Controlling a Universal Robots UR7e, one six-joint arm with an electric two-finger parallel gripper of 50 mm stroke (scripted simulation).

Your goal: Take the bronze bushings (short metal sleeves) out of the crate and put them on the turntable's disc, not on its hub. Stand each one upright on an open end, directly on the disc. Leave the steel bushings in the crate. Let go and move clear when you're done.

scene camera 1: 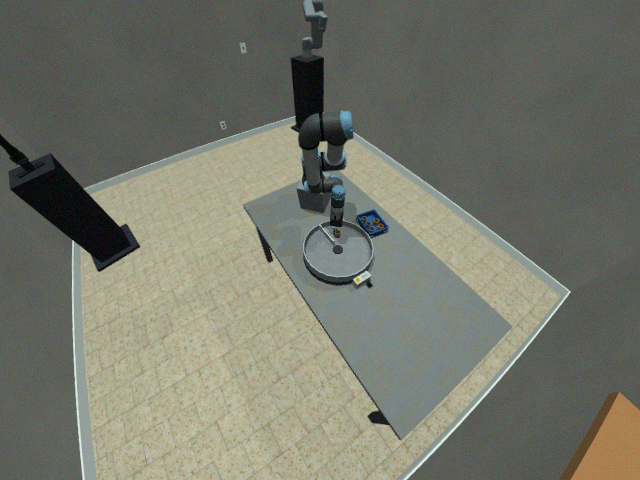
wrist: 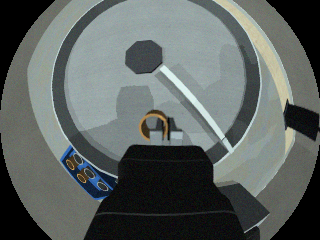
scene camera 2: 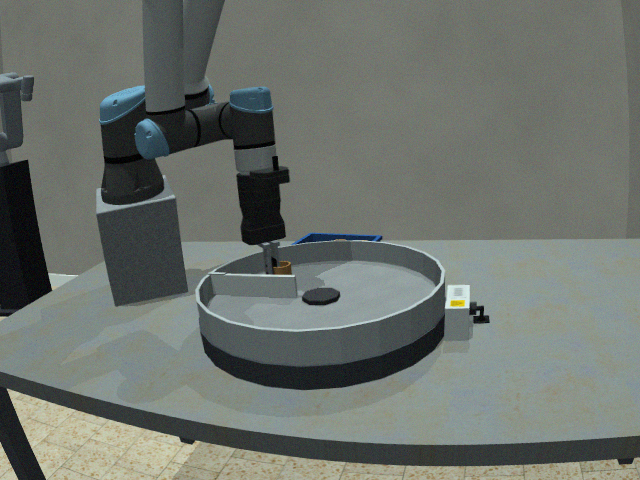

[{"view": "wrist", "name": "my gripper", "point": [165, 124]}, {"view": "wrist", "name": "blue crate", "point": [90, 186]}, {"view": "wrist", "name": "turntable disc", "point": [112, 80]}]
